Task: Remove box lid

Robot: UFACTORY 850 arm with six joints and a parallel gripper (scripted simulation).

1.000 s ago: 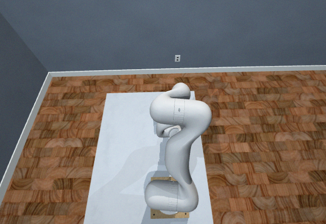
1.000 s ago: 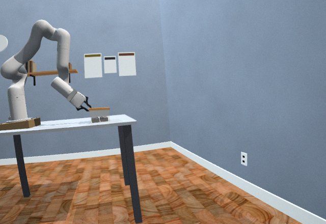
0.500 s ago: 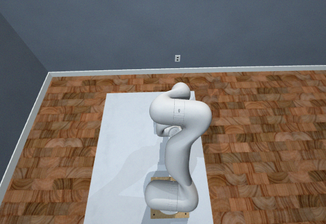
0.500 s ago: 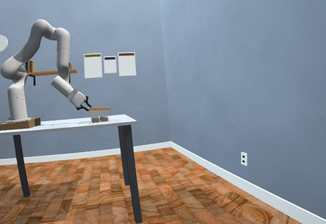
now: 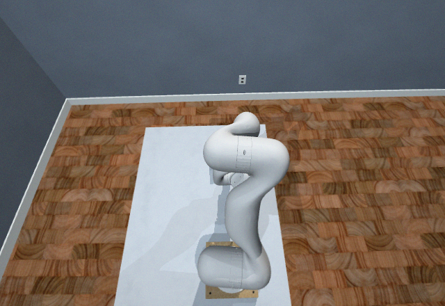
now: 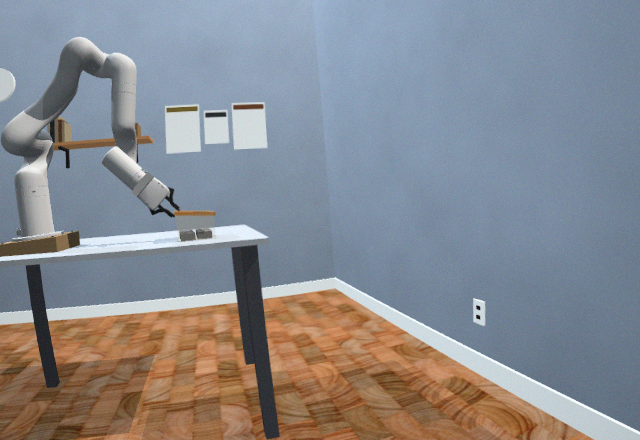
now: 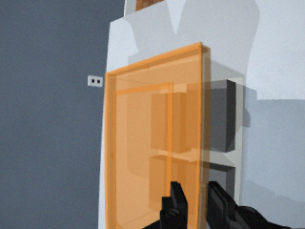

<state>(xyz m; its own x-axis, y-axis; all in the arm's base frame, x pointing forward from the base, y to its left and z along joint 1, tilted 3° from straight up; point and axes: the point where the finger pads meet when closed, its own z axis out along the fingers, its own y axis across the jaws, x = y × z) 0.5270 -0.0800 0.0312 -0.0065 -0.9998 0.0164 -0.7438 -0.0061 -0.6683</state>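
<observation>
My gripper is now 80 mm short of the lid, 10 mm to the left of it and 10 mm above it. From my hand the other things lie so: box 70 mm ahead, 10 mm to the right, 60 mm below.
</observation>
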